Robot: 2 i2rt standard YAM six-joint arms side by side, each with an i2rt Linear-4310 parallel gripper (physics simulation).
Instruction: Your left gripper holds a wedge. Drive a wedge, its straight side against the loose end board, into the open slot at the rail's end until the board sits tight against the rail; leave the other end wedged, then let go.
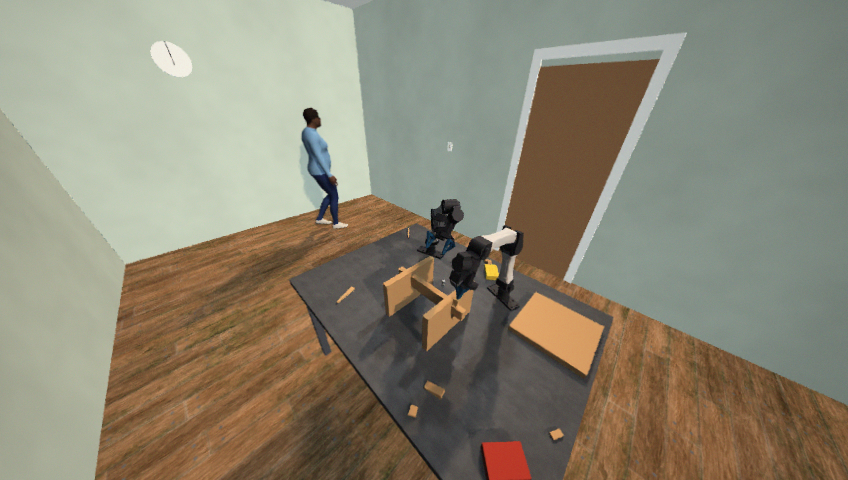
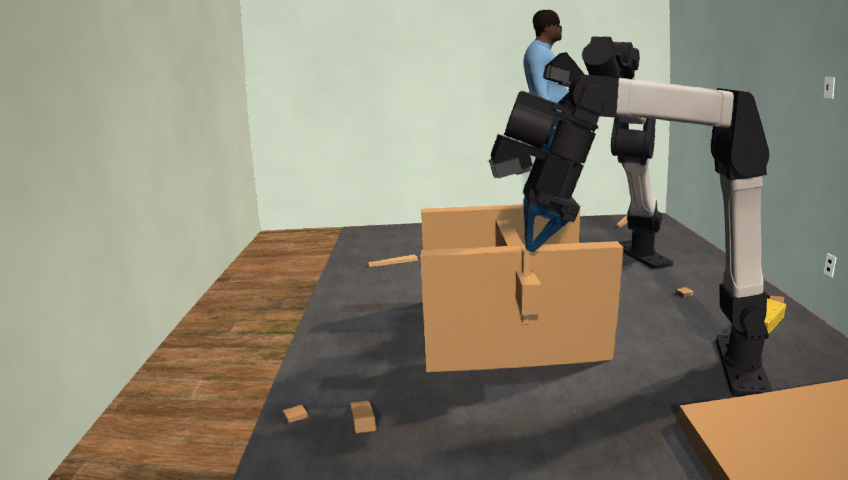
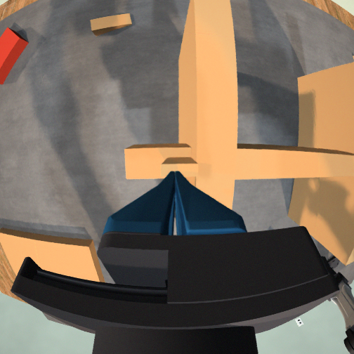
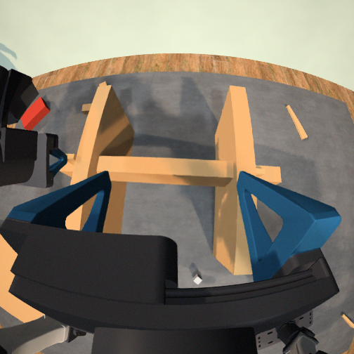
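Pixels of known places: left gripper, fingertip midpoint: [image 1: 457, 299] [image 2: 529, 250]; right gripper, fingertip midpoint: [image 1: 434, 251]; left arm's base, link origin: [image 1: 502, 296] [image 2: 741, 365]; right arm's base, link origin: [image 1: 430, 252] [image 2: 642, 255].
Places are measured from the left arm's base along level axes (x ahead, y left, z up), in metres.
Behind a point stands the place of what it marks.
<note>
A wooden rail [image 1: 437, 292] @[y -0.025, x 0.426, z 0.186 m] [image 3: 280, 162] [image 4: 165, 167] joins two upright boards. Its end sticks out through the near board [image 1: 437, 324] @[y 0.090, x 0.487, z 0.123 m] [image 2: 476, 309] @[y 0.085, x 0.466, z 0.113 m] [image 3: 215, 100] [image 4: 92, 135]. A wedge [image 2: 526, 262] @[y 0.084, x 0.386, z 0.199 m] [image 3: 179, 167] stands upright in the slot there, beside the board's outer face. My left gripper [image 1: 458, 295] @[y 0.074, x 0.383, z 0.215 m] [image 2: 530, 248] @[y 0.074, x 0.383, z 0.215 m] [image 3: 174, 178] is shut, its tips together at the wedge's top with no wedge between them. The far board [image 1: 404, 291] @[y -0.174, x 0.535, z 0.106 m] [image 2: 452, 223] @[y -0.160, x 0.577, z 0.182 m] [image 4: 232, 125] stands at the rail's other end; its wedge is hard to make out. My right gripper [image 1: 439, 245] @[y -0.133, x 0.394, z 0.344 m] [image 4: 173, 177] is open above the rail.
A flat wooden panel [image 1: 556, 333] @[y 0.314, x -0.038, z 0.029 m] [image 2: 773, 428] @[y 0.226, x -0.002, z 0.029 m] lies near the left arm's base. A yellow sponge [image 1: 490, 272] @[y -0.172, x -0.050, z 0.032 m] [image 2: 773, 315] @[y -0.153, x -0.091, z 0.032 m] lies behind that arm. A thin stick [image 1: 345, 294] @[y -0.386, x 0.811, z 0.010 m] [image 2: 392, 260] @[y -0.381, x 0.809, z 0.009 m] [image 4: 296, 122], small blocks [image 1: 434, 389] @[y 0.273, x 0.595, z 0.016 m] [image 2: 363, 416] @[y 0.296, x 0.578, z 0.025 m] and a red block [image 1: 504, 460] @[y 0.548, x 0.506, z 0.037 m] [image 4: 35, 114] lie around the boards.
</note>
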